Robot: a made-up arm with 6 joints.
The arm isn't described. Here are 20 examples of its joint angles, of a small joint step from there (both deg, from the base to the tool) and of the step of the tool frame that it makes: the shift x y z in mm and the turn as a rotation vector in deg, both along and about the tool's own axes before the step.
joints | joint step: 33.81 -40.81 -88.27 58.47 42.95 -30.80 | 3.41 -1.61 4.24 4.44 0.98 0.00
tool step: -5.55 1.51 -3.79 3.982 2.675 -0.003
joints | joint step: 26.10 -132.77 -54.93 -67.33 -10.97 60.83 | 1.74 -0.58 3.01 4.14 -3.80 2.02
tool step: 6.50 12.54 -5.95 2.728 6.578 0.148
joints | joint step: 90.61 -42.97 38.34 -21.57 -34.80 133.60 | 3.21 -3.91 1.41 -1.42 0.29 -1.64
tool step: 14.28 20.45 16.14 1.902 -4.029 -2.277
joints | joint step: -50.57 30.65 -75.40 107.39 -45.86 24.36 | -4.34 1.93 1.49 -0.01 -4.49 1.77
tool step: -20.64 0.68 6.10 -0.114 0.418 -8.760
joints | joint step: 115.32 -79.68 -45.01 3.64 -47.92 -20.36 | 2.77 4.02 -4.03 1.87 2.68 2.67
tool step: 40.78 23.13 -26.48 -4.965 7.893 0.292
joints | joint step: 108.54 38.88 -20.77 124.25 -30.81 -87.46 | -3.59 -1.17 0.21 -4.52 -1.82 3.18
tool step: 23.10 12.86 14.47 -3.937 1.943 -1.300
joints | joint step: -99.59 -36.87 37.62 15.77 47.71 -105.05 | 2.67 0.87 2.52 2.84 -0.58 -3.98
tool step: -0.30 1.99 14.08 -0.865 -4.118 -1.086
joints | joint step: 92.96 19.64 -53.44 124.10 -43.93 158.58 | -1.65 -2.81 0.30 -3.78 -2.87 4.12
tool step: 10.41 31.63 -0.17 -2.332 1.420 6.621
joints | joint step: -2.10 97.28 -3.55 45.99 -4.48 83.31 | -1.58 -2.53 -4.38 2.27 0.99 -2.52
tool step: -2.27 19.14 13.44 5.721 1.611 -0.500
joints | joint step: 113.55 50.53 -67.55 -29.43 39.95 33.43 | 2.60 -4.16 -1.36 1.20 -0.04 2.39
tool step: -27.28 19.28 -0.48 -1.155 1.758 -4.552
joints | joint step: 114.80 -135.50 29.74 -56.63 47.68 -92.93 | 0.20 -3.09 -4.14 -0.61 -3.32 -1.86
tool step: -18.57 23.12 -22.27 -1.099 3.261 2.532
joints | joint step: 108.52 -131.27 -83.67 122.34 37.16 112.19 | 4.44 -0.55 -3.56 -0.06 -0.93 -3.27
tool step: -14.47 43.73 19.14 2.745 -5.712 6.238
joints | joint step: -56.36 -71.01 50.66 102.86 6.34 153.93 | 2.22 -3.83 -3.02 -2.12 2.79 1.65
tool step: -24.34 22.27 -29.70 -4.853 2.304 2.752
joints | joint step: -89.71 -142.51 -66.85 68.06 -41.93 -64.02 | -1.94 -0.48 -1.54 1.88 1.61 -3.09
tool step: -4.67 -9.83 -7.66 1.735 -0.543 -0.264
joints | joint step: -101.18 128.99 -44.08 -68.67 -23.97 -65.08 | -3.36 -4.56 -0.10 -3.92 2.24 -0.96
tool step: -7.34 26.07 23.97 2.637 -7.401 4.407
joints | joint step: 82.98 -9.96 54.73 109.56 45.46 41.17 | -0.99 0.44 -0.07 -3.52 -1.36 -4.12
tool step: -9.00 -2.94 2.84 -1.796 -5.991 -2.188
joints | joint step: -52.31 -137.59 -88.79 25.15 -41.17 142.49 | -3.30 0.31 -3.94 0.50 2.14 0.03
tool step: -10.32 -9.26 15.07 -0.431 3.267 1.445
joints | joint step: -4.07 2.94 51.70 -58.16 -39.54 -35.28 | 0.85 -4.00 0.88 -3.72 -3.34 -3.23
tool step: -33.44 17.45 -2.33 -0.008 -5.056 -0.544
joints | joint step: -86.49 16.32 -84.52 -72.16 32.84 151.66 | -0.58 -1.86 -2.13 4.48 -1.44 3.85
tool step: -0.67 9.66 -15.42 0.902 8.416 0.115
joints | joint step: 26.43 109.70 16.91 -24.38 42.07 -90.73 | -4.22 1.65 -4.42 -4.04 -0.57 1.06
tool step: -4.81 -13.70 -3.11 -7.564 1.851 4.214
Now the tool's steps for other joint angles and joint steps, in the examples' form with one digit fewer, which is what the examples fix.
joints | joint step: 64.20 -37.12 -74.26 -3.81 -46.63 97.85 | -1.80 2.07 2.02 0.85 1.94 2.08
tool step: 3.5 2.4 1.6 -6.19 4.23 -0.33
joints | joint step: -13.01 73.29 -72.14 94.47 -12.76 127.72 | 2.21 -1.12 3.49 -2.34 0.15 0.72
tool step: 8.7 -14.4 22.8 -1.21 -5.12 -2.96
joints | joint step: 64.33 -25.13 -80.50 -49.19 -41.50 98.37 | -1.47 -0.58 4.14 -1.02 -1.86 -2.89
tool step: -17.9 2.0 -5.2 -0.63 -2.24 5.23
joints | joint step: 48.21 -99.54 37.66 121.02 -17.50 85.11 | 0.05 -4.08 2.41 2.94 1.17 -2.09
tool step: -14.9 18.4 -3.7 1.71 2.21 -2.22
